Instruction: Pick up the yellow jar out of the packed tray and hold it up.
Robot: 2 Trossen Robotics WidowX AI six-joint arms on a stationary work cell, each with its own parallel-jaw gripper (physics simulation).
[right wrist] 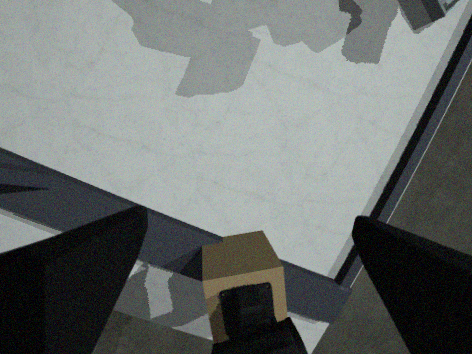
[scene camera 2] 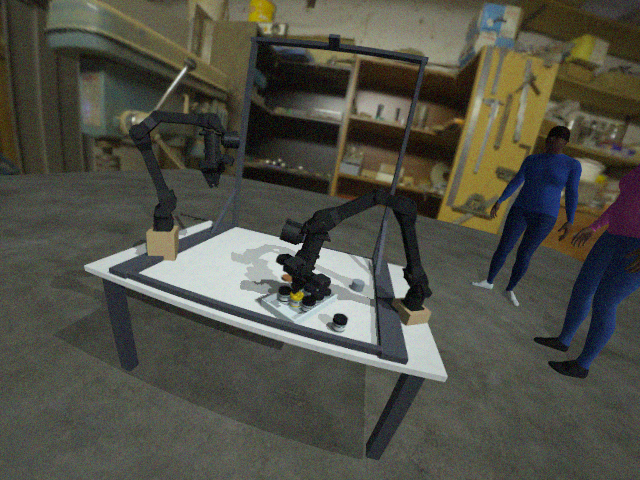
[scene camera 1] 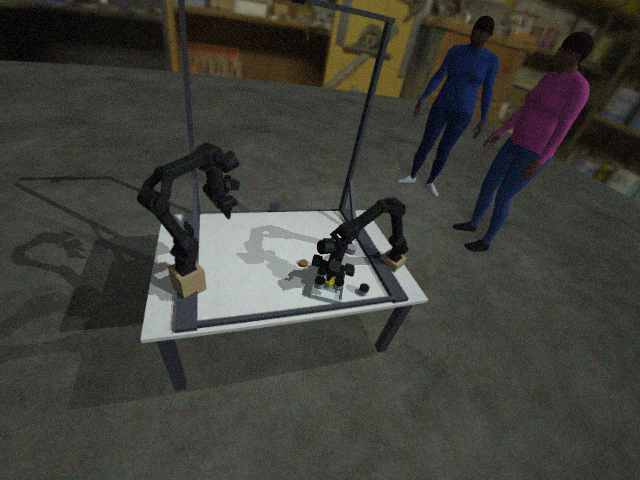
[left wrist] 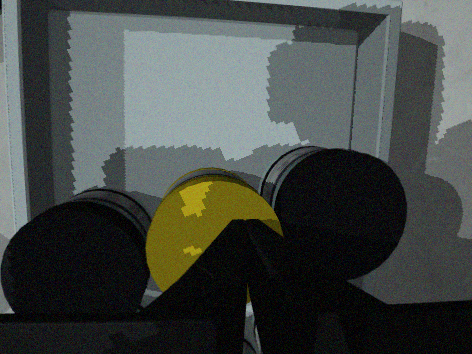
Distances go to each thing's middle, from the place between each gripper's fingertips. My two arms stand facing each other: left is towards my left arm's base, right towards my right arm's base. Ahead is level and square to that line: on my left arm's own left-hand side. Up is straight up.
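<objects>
The pale tray (left wrist: pixel 136 101) is 17 cm ahead of my right hand, 31 cm below it and 45 cm to the left of it. From that same right hand I find the yellow jar (left wrist: pixel 194 210) 20 cm ahead, 43 cm to the left and 27 cm below.
Seen from my left hand, the pale tray is 20 mm behind, 20 mm to the left and 60 mm below, while the yellow jar is 10 mm to the left of that hand and 20 mm below it.
</objects>
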